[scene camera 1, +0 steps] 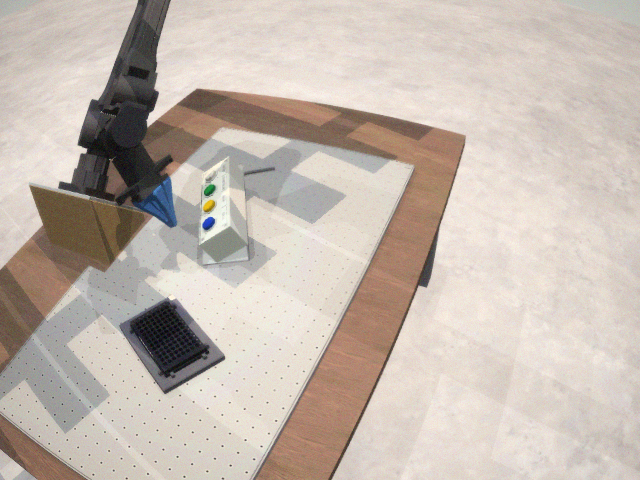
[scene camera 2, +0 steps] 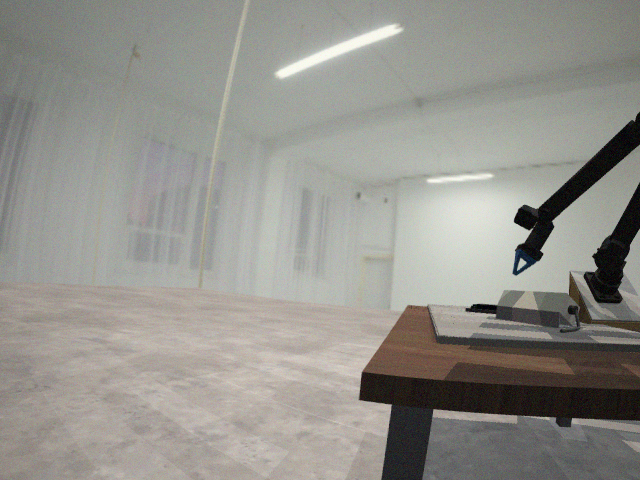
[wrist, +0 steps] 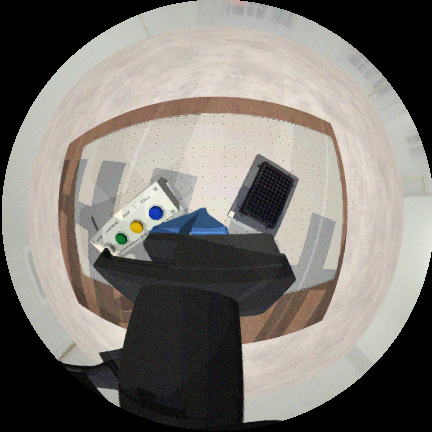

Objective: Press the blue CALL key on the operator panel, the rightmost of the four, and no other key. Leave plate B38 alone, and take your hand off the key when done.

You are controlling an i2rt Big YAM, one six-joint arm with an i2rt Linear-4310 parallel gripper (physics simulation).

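Frame: origin at the arm's base, x ahead, y left, z up, level; metres.
Where they show: gripper, fingertip midpoint: (scene camera 1: pixel 174 226) (scene camera 2: pixel 514 274) (wrist: pixel 202 212); arm's base, origin of the base link: (scene camera 1: pixel 85 195) (scene camera 2: pixel 601 288).
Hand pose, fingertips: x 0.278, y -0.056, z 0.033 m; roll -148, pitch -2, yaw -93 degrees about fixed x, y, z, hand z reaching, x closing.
Observation:
Each offset is from my fingertips to the top centre of the thing. "*": to the spot under its first point. Level surfaces: height alone.
The operator panel {0.008 m back, 0.170 m left, 0.049 m down} (scene camera 1: pixel 235 232) (wrist: pixel 170 197) is a pale sloped box with a row of four keys; in scene camera 2 the panel (scene camera 2: pixel 535 308) shows from behind. The blue CALL key {0.006 m ahead, 0.094 m left, 0.058 m down} (scene camera 1: pixel 208 223) (wrist: pixel 156 213) is at one end, beside the yellow key {0.017 m back, 0.138 m left, 0.058 m down} (scene camera 1: pixel 208 205) (wrist: pixel 136 226), then the green key {0.040 m back, 0.182 m left, 0.058 m down} (scene camera 1: pixel 209 190) (wrist: pixel 121 238) and a pale key. My gripper (scene camera 1: pixel 173 225) (scene camera 2: pixel 515 273) (wrist: pixel 202 212) is shut and empty. Its blue fingertips are apart from the panel, above and to the side of the blue key. Plate B38 {0.031 m ahead, 0.132 m right, 0.107 m down} (scene camera 1: pixel 168 335) (wrist: pixel 267 194), black with many wells, sits on a dark grey holder.
The perforated pale board {0.133 m down} (scene camera 1: pixel 289 330) (wrist: pixel 215 140) lies on the wooden table {0.146 m down} (scene camera 1: pixel 372 299) (scene camera 2: pixel 496 366). A tan upright panel (scene camera 1: pixel 77 227) stands by the arm base. A thin dark cable {* 0.012 m back, 0.349 m left, 0.128 m down} (scene camera 1: pixel 260 170) comes from the panel's rear side.

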